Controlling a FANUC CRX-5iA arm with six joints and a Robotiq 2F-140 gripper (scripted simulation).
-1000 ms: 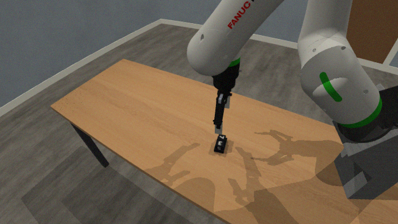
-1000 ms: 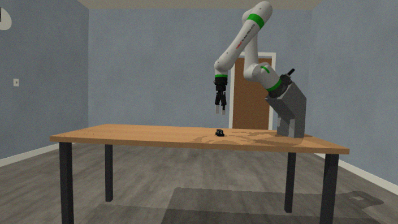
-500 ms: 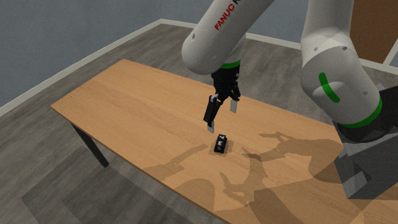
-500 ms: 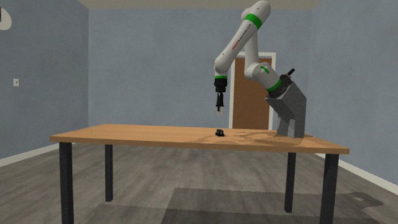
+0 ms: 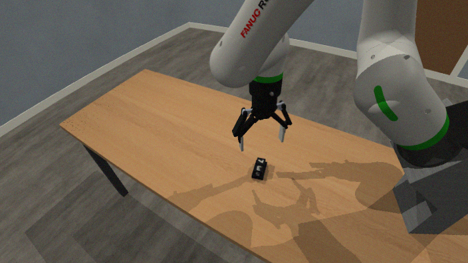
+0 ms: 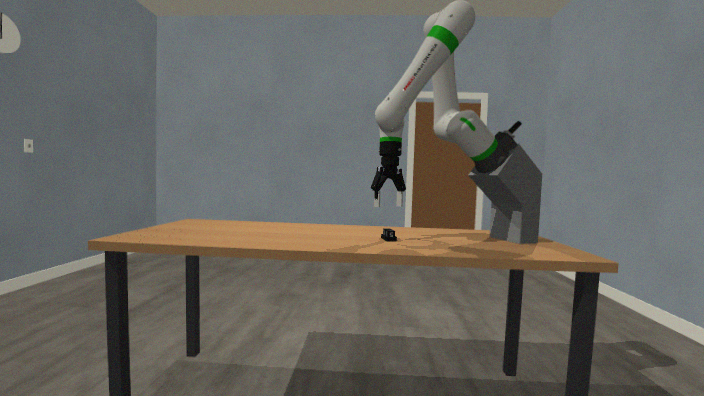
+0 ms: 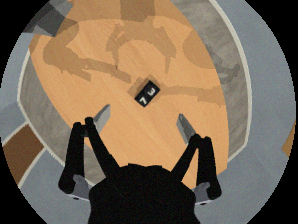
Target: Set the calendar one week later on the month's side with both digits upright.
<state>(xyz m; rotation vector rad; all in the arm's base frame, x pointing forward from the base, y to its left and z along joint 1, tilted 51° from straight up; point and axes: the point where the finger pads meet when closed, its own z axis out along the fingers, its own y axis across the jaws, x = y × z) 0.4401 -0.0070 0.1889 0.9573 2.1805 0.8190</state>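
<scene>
The tray lies 140 mm below my hand, 20 mm to the left of it and 10 mm behind it.
</scene>
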